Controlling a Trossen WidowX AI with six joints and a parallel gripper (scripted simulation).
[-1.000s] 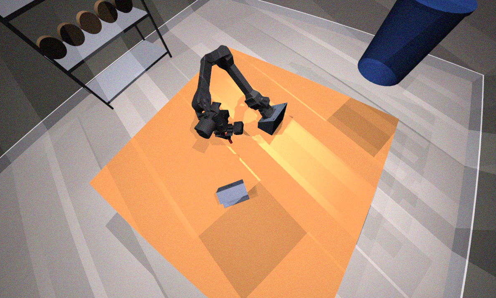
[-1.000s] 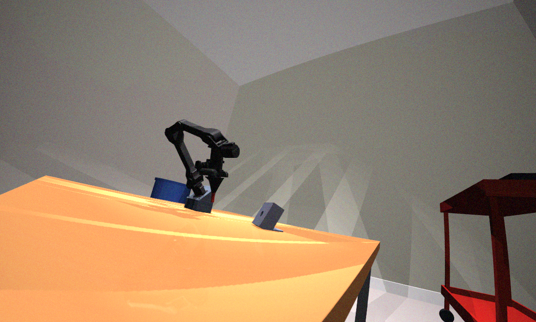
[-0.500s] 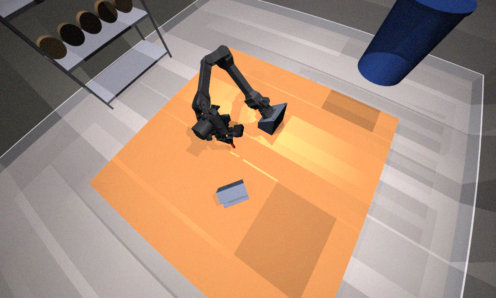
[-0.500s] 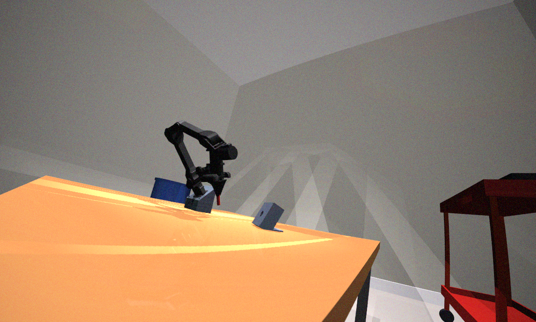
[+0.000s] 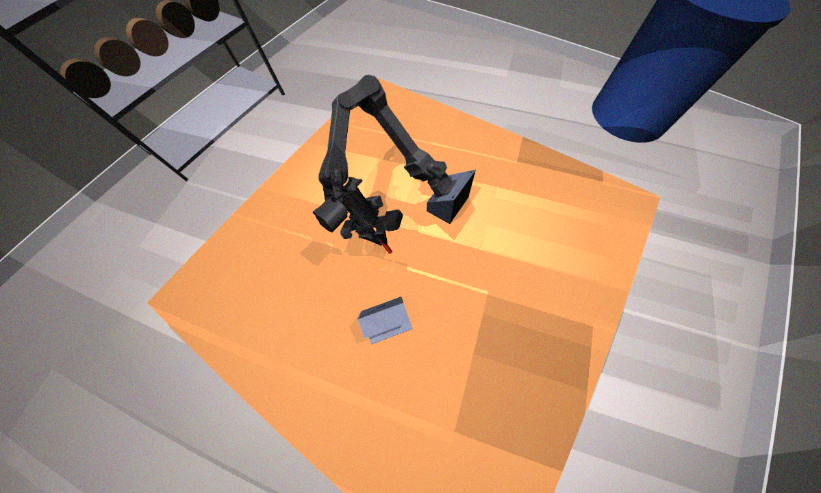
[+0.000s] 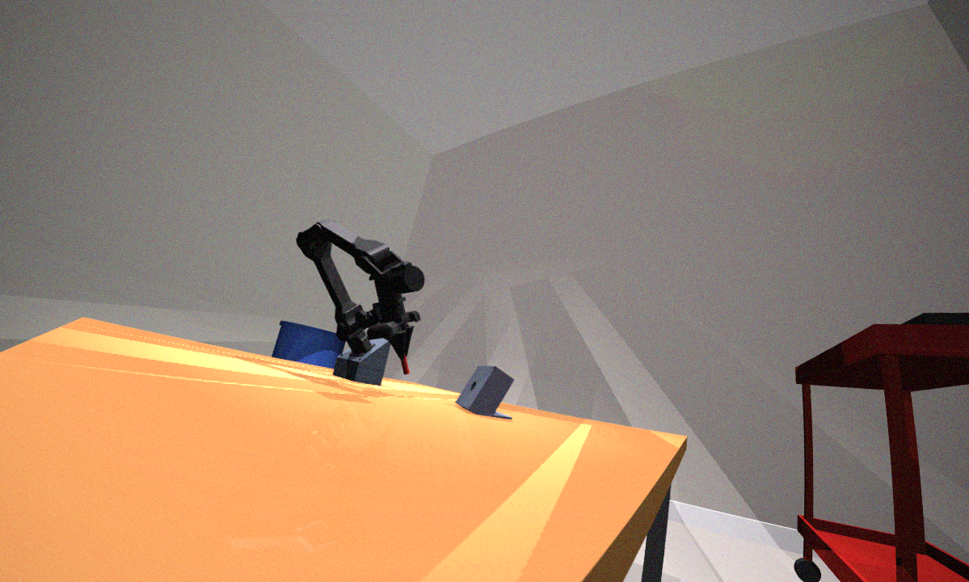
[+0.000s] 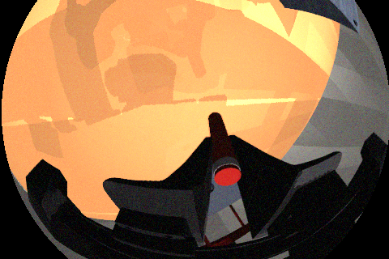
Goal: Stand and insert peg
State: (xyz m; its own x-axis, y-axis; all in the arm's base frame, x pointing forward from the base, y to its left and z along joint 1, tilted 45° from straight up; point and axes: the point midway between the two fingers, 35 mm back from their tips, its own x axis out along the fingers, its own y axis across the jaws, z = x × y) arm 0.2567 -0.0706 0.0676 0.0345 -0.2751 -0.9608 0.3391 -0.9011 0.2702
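My gripper tip is 18 cm short of the sloped grey-blue panel, 10 cm to the right of it and 4 cm above it. Also, from my gripper tip: red peg 1 cm to the right, 1 cm above.
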